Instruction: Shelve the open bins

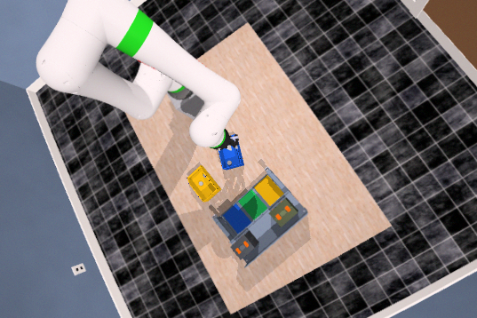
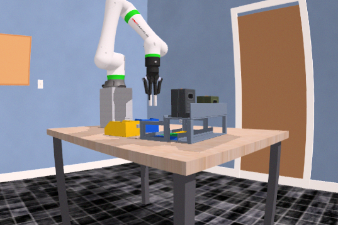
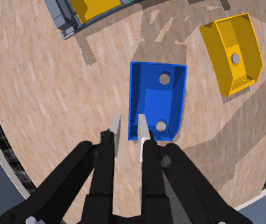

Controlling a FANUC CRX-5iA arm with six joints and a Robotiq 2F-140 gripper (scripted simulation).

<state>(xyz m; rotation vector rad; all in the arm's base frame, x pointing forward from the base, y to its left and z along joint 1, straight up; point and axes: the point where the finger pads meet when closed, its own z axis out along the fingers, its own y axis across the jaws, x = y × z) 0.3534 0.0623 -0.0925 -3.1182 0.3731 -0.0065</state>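
My hand is 15 cm above the blue bin, 5 cm to the left of it and 2 cm past it. The rest, counted from my hand: yellow bin: 26 cm to the right, 15 cm below, 6 cm ahead; then dark box: 43 cm ahead, 16 cm to the right, 2 cm below.
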